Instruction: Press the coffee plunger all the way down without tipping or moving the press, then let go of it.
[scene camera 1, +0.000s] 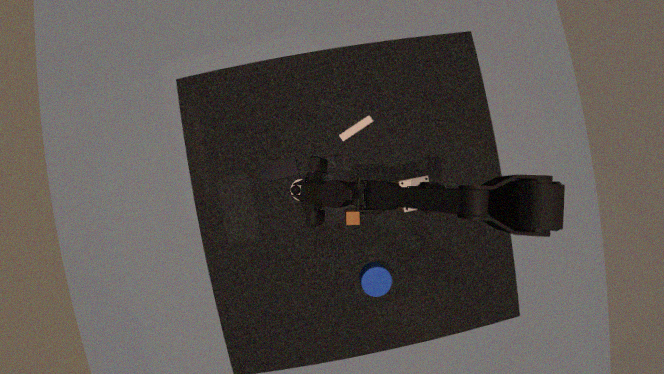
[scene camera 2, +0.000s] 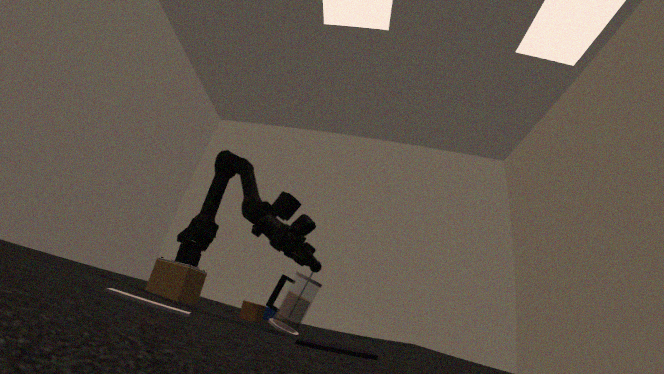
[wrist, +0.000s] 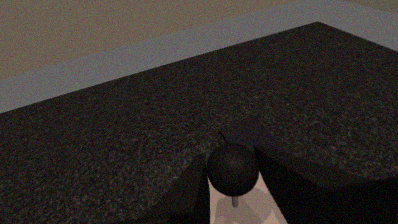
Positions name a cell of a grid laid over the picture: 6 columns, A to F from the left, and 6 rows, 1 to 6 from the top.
In view: the gripper (scene camera 2: C5), a coffee press (scene camera 2: C6) and a blue disc (scene camera 1: D5).
The gripper also shows in scene camera 1 (scene camera 1: C4) and in the wrist view (wrist: D5). The wrist view misses the blue disc: it is out of frame.
